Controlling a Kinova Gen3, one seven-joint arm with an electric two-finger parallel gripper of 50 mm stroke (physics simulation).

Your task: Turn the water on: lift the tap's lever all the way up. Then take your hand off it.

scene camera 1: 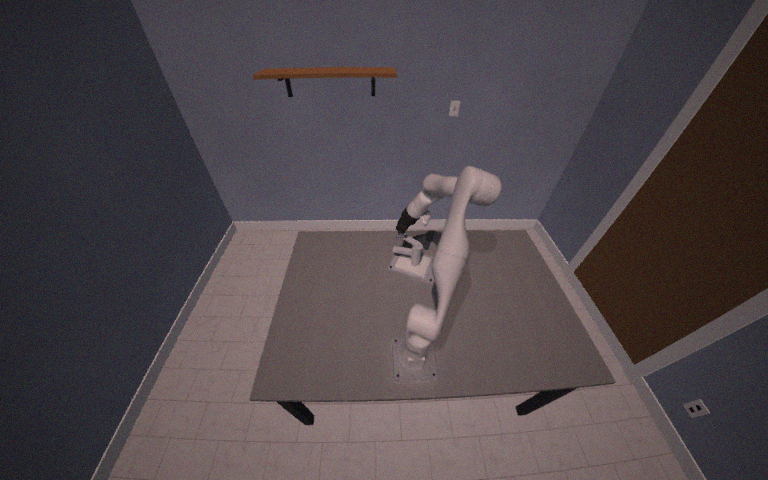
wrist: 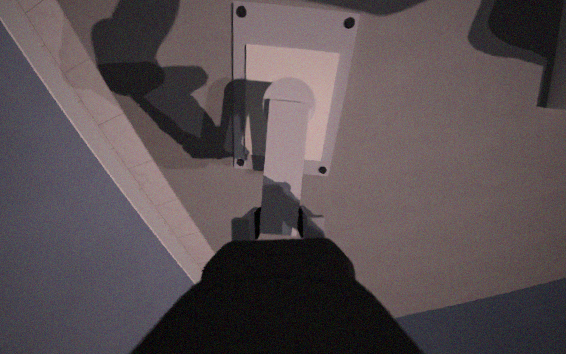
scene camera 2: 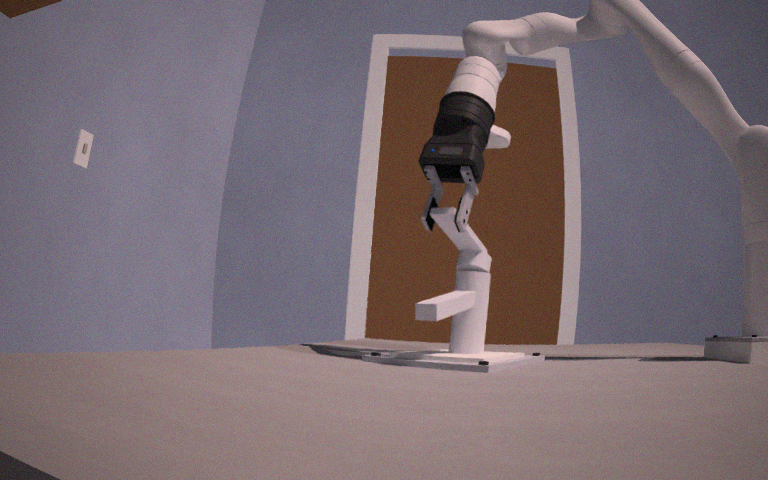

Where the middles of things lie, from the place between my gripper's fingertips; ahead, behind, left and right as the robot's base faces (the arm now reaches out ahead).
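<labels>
My hand is 10 mm above the white tap lever [scene camera 2: 473,256], 30 mm past it and 50 mm to the left of it. Going by their middles, of the things named here the lever is the nearest to my hand. The base plate [scene camera 2: 483,366] is 160 mm below my hand, 90 mm to the right of it and 40 mm behind it.
</labels>
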